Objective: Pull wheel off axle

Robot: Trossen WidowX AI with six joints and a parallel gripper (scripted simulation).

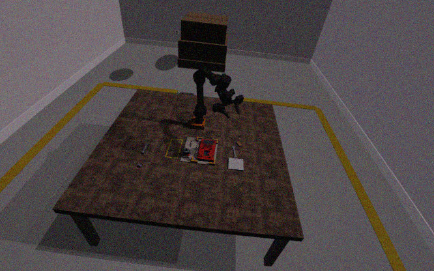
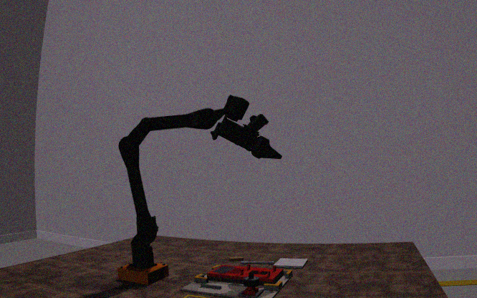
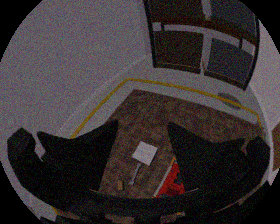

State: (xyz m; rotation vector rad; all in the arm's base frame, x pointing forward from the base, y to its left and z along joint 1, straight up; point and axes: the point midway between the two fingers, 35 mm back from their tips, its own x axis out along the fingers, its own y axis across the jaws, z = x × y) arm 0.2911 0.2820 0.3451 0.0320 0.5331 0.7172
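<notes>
The dark wheel is 50 mm ahead of my gripper tip, 270 mm to the right of it and 330 mm below it. Also, from my gripper tip: small tan piece 200 mm behind, 50 mm to the left, 360 mm below; then white tile 10 mm ahead, 70 mm to the left, 360 mm below; then small grey part 90 mm ahead, 550 mm to the right, 360 mm below.
</notes>
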